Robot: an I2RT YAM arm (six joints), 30 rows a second.
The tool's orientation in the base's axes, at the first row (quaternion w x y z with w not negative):
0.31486, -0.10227, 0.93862, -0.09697
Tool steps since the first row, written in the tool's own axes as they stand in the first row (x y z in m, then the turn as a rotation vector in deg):
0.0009, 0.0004, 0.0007, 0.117, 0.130, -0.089
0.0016, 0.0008, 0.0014, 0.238, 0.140, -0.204
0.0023, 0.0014, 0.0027, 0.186, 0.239, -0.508
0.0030, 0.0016, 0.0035, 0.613, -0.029, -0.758
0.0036, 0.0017, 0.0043, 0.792, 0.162, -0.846
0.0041, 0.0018, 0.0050, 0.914, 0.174, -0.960
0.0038, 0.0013, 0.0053, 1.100, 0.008, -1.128
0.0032, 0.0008, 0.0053, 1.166, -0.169, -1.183
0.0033, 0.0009, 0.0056, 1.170, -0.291, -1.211
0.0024, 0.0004, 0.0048, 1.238, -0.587, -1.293
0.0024, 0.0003, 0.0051, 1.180, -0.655, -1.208
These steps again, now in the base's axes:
-0.0003, 0.0001, -0.0012, -0.163, 0.106, -0.029
-0.0005, 0.0002, -0.0022, -0.329, 0.098, -0.011
-0.0003, 0.0004, -0.0038, -0.487, 0.242, 0.233
-0.0004, 0.0004, -0.0048, -0.938, -0.094, 0.250
-0.0004, 0.0002, -0.0058, -1.156, 0.055, 0.170
-0.0004, 0.0001, -0.0067, -1.323, 0.049, 0.187
0.0001, -0.0003, -0.0066, -1.549, -0.138, 0.253
0.0006, -0.0007, -0.0062, -1.611, -0.318, 0.302
0.0007, -0.0006, -0.0065, -1.615, -0.433, 0.351
0.0010, -0.0008, -0.0052, -1.680, -0.725, 0.450
0.0012, -0.0009, -0.0054, -1.574, -0.785, 0.433

